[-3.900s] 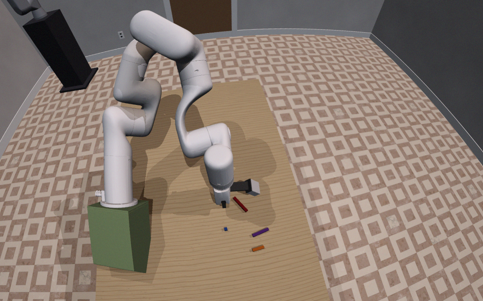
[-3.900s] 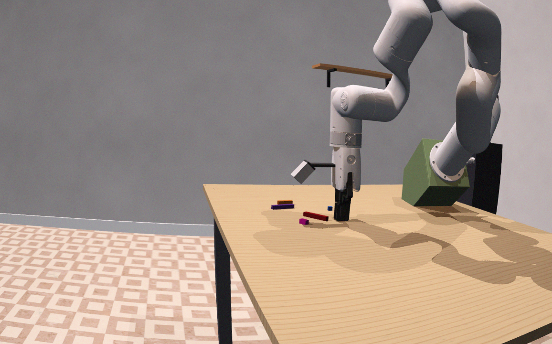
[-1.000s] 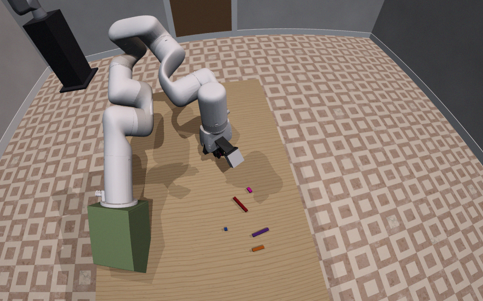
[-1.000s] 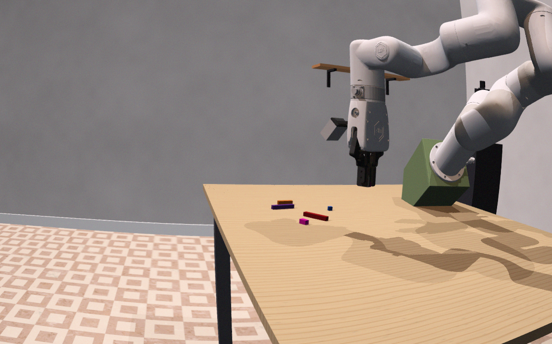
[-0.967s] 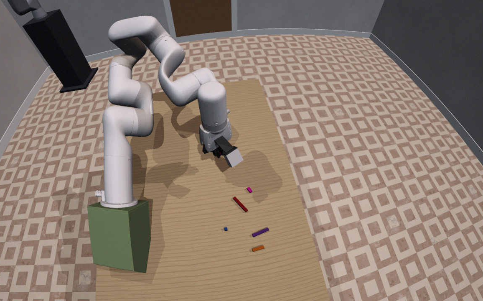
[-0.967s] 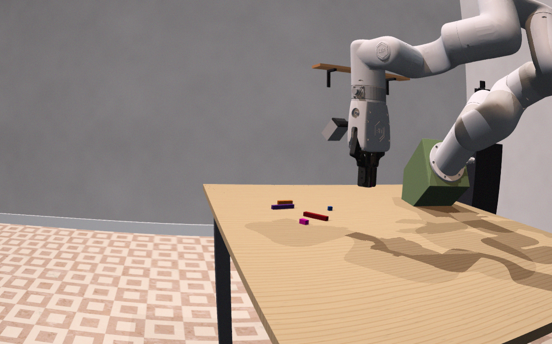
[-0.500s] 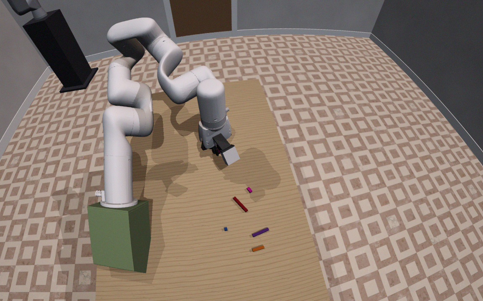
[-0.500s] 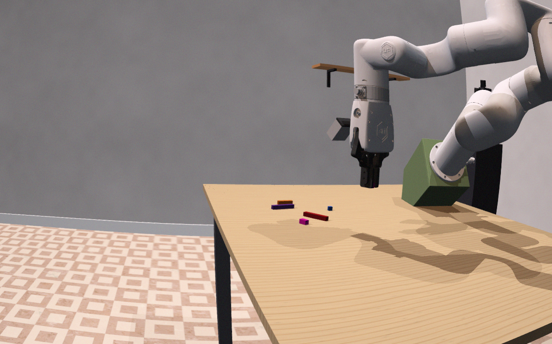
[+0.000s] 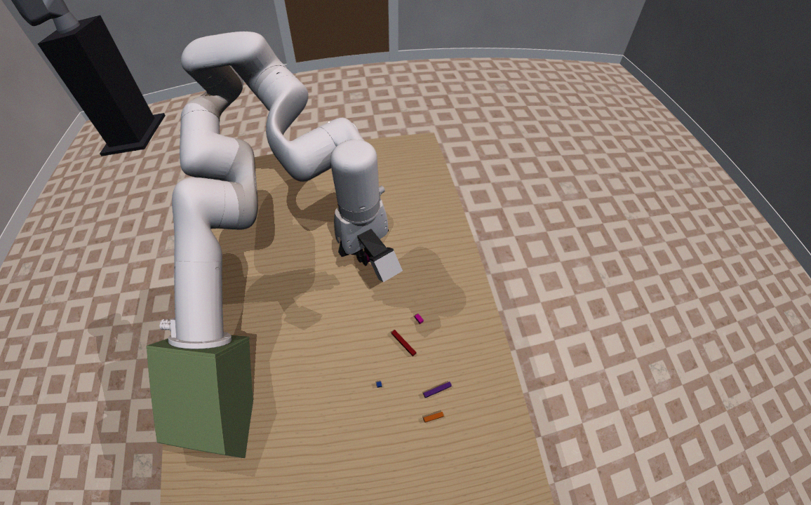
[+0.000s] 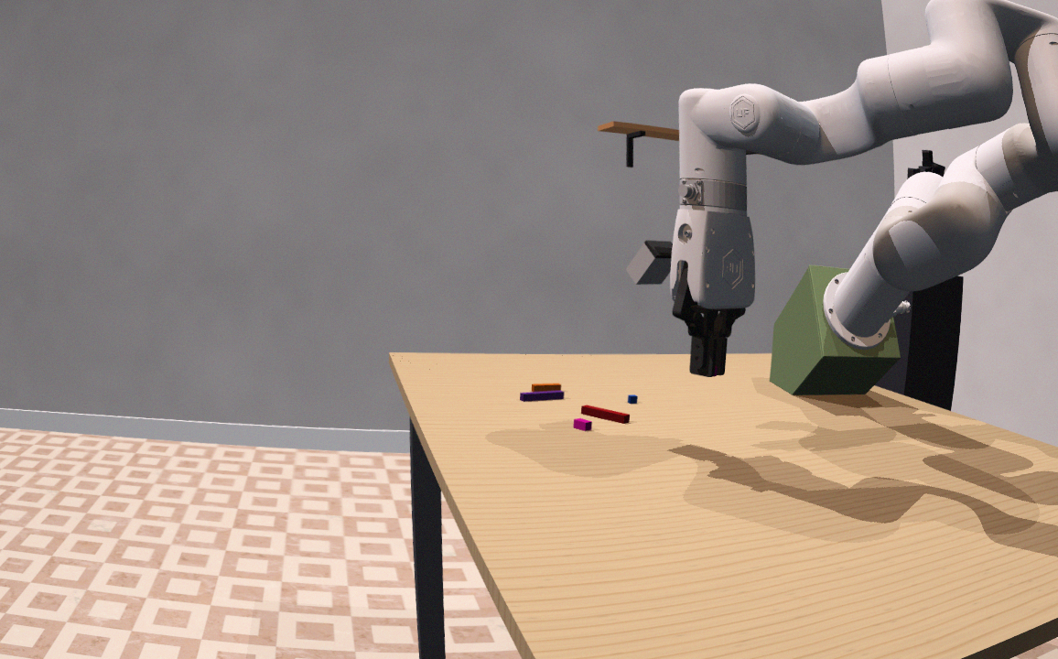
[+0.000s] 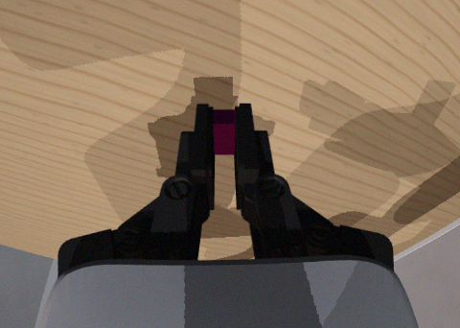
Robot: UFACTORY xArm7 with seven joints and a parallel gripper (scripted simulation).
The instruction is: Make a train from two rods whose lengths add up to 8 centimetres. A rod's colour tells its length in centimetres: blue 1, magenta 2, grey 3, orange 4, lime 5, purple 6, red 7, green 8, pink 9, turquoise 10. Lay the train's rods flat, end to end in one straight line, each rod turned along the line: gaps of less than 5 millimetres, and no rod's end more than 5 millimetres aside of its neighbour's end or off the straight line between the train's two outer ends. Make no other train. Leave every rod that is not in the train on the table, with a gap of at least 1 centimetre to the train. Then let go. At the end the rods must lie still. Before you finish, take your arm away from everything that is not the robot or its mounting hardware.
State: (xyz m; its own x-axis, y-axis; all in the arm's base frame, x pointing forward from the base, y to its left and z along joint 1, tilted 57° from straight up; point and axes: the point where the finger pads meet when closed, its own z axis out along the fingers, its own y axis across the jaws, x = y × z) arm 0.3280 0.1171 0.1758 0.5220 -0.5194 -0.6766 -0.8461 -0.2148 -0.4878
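Right now the purple rod is 280 mm to the right of my hand, 140 mm ahead of it and 100 mm below it. The rest, counted from my hand: magenta rod 20 mm below; small blue rod 260 mm to the right, 100 mm below, 20 mm ahead; red rod 170 mm to the right, 100 mm below, 70 mm ahead.
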